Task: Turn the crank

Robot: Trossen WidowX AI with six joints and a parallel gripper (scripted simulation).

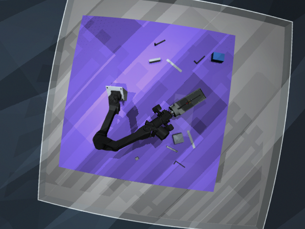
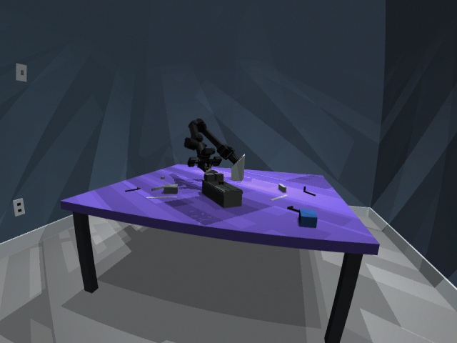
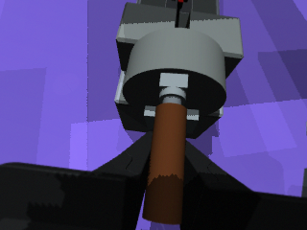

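Now: gripper tip 10 mm past the brown crank handle, 10 mm to the left of it and 30 mm below it. The rest, counted from my gripper tip: dark L-shaped key: 110 mm ahead, 380 mm to the right, 90 mm below; then red pointer: 120 mm ahead, 80 mm to the left, 10 mm below; then grey block: 90 mm ahead, 180 mm to the right, 80 mm below.
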